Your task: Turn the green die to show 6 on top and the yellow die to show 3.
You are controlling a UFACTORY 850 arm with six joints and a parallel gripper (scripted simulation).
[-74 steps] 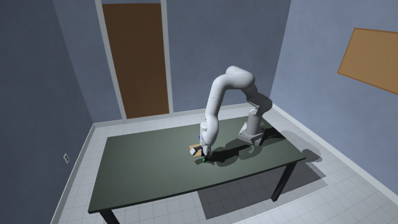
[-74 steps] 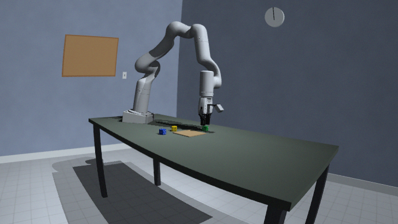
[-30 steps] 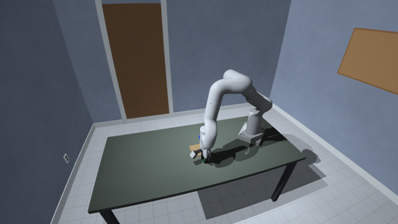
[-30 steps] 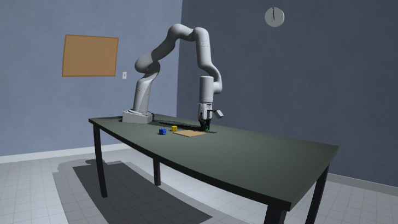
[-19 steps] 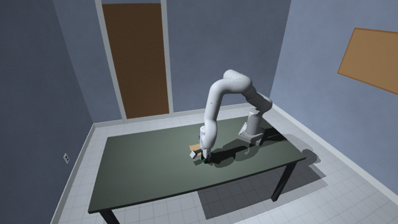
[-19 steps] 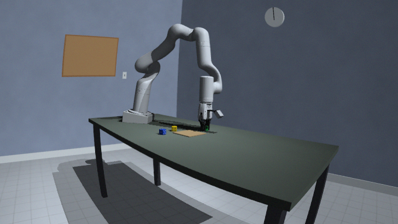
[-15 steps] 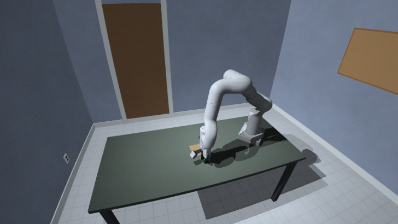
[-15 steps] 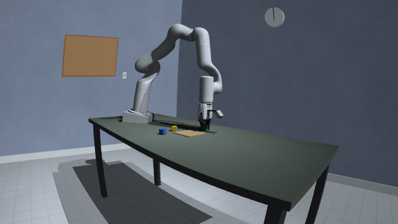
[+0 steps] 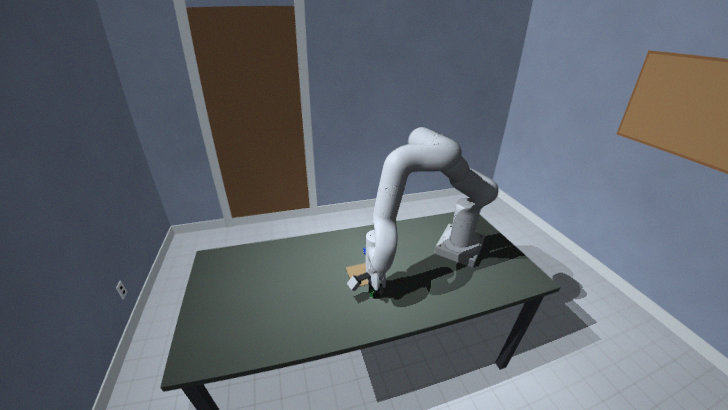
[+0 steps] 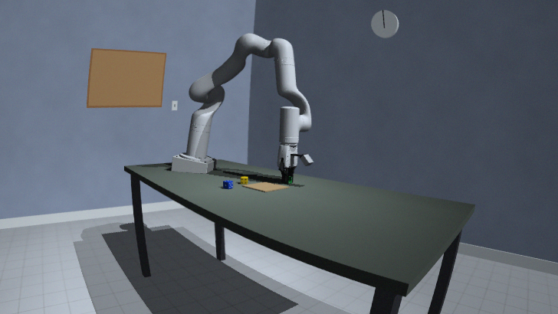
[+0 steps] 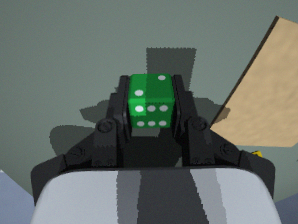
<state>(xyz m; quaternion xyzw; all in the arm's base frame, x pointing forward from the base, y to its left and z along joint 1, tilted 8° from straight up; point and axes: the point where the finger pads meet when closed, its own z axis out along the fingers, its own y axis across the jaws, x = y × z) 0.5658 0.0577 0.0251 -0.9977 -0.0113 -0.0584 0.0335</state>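
The tan mat is 2 cm behind my hand, 14 cm to the right of it and 2 cm below it. The rest, counted from my hand: green die 1 cm below; yellow die 13 cm behind, 15 cm to the right, 1 cm below; blue die 11 cm behind, 27 cm to the right, 1 cm below.
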